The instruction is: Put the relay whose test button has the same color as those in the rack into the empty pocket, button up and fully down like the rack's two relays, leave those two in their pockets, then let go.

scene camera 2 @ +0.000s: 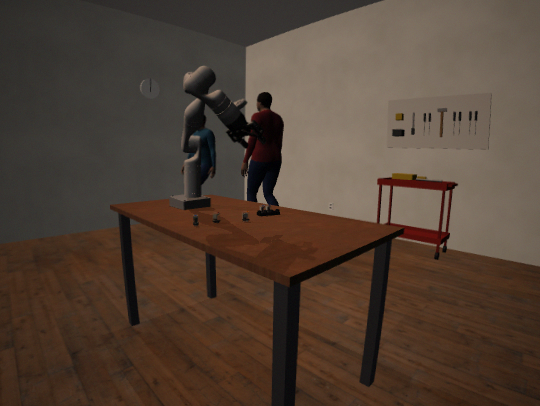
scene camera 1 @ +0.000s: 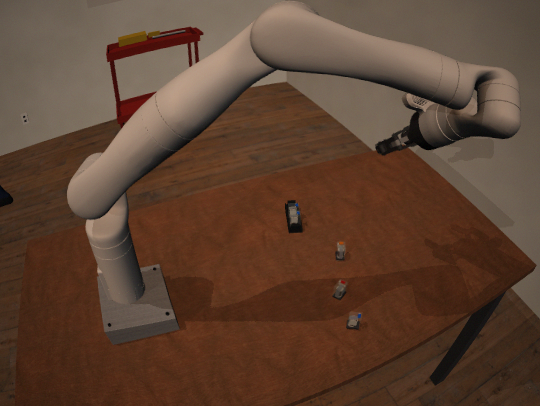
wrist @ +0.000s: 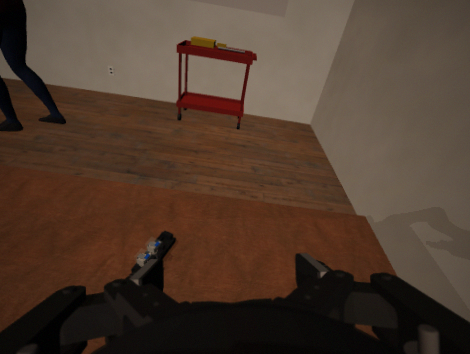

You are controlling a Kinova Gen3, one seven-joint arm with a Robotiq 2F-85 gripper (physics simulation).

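Frame: origin at the arm's base, x right, y back, z down, level; millimetres.
Where they show: gripper, fingertip midpoint: point(scene camera 2: 255, 145) point(scene camera 1: 393, 141) point(wrist: 230, 271); arm's base, link origin: point(scene camera 2: 192, 196) point(scene camera 1: 126, 288).
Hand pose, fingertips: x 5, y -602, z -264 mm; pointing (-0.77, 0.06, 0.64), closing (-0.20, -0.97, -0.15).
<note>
Each offset is from my fingertips to the top centre of the thing. Level surfaces: height alone.
The black rack {dz +294, dx -187, dy +153 mm} point(scene camera 1: 295, 229) point(scene camera 2: 275, 213) point(wrist: 168, 239) stands on the table with two pale relays with blue buttons in it; its empty pocket is not clear at this size. A loose relay with a blue button {dz +273, dx +191, dy +142 mm} point(scene camera 1: 353, 321) point(scene camera 2: 195, 219) is the farthest from the rack. A red-button relay {dz +273, dx +99, dy +138 mm} point(scene camera 1: 340, 290) point(scene camera 2: 216, 217) and an orange-button relay {dz +273, dx -15, dy +91 mm} point(scene camera 1: 340, 251) point(scene camera 2: 245, 216) stand between it and the rack. My gripper point(scene camera 1: 382, 148) point(scene camera 2: 252, 137) point(wrist: 230, 271) is open and empty, high above the table and away from all relays. The loose relays do not show in the wrist view.
The wooden table {dz +317 mm} point(scene camera 1: 240, 360) point(scene camera 2: 340, 240) point(wrist: 240, 225) carries my arm's base block point(scene camera 1: 142, 327) point(scene camera 2: 190, 202). A red cart point(scene camera 1: 155, 44) point(scene camera 2: 417, 184) point(wrist: 215, 52) stands beyond it by the wall. Two people stand behind the table in scene camera 2.
</note>
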